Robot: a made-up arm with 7 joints.
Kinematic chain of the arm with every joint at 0, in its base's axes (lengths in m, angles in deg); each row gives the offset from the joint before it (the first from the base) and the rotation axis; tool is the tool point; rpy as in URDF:
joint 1: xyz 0 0 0.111 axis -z
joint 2: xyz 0 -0.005 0.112 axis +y
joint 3: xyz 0 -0.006 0.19 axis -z
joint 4: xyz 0 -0.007 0.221 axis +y
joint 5: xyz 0 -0.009 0.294 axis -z
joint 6: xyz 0 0 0.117 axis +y
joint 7: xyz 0 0 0.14 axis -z
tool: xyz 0 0 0 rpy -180 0 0
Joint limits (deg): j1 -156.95..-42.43 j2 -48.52..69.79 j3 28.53..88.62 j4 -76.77..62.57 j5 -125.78..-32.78 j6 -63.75..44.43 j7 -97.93..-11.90
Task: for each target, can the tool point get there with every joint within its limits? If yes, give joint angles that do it. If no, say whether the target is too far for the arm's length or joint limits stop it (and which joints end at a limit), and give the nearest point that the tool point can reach.
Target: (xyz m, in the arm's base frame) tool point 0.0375 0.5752 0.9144
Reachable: yes | joints -120.05 21.18 59.39 43.45 -115.90 12.82 -44.64
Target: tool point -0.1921 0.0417 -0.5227
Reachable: no: joint limits stop it (at a limit: joint 1, joint 2, joint 3, joint 4, joint 5, joint 6) | nearest point -0.5544 0.4676 -0.0008 | short by 0.765 m
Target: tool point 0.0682 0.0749 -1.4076
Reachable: no: too far | nearest point 0.4883 0.5363 -0.0008 | short by 1.539 m
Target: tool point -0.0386 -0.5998 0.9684
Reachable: yes | joints -78.01 -36.19 82.70 9.06 -64.16 -15.25 -61.41
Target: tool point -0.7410 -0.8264 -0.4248
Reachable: no: too far | nearest point -0.4776 -0.5327 0.1717 | short by 0.715 m
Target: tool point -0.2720 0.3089 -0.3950
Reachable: no: joint limits stop it (at a limit: joint 2, joint 3, joint 4, joint 5, joint 6) | nearest point -0.4793 0.5443 -0.0008 | short by 0.504 m
